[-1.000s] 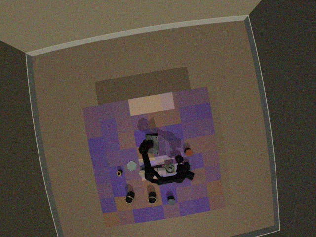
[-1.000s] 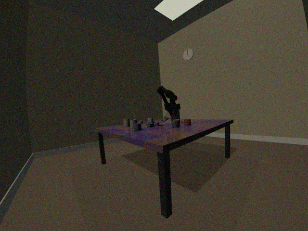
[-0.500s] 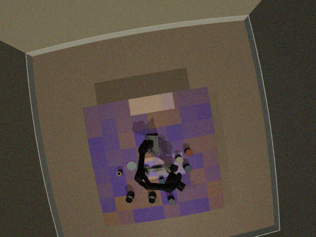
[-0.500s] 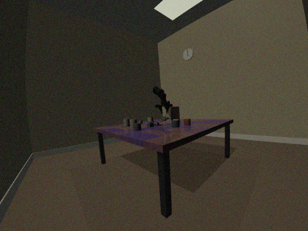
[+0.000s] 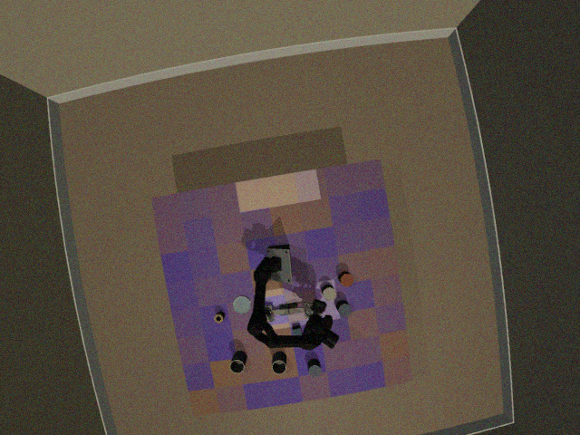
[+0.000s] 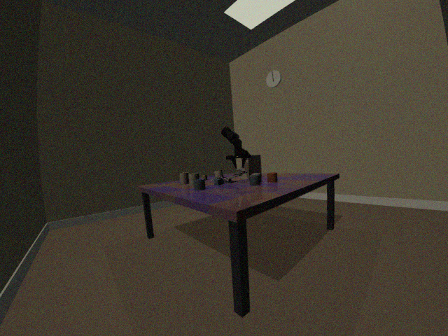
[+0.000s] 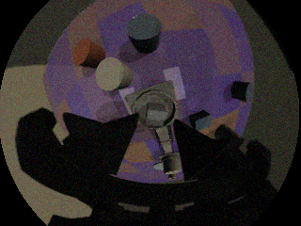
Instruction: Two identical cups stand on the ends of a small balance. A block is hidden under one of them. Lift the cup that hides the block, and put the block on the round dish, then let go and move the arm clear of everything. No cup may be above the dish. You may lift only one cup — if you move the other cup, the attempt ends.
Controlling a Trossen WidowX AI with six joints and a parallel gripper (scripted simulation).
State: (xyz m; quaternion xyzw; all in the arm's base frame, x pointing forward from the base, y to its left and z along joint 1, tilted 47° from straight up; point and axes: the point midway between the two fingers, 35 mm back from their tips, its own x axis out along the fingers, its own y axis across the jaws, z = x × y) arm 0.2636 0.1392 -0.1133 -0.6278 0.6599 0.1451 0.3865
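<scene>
The grey block is 20 mm below my gripper tip. From my gripper tip the other things lie so: orange cup 150 mm behind, 170 mm to the left, 70 mm below; then balance 20 mm ahead, 120 mm to the right, 70 mm below; then beige cup 90 mm behind, 110 mm to the left, 70 mm below.
</scene>
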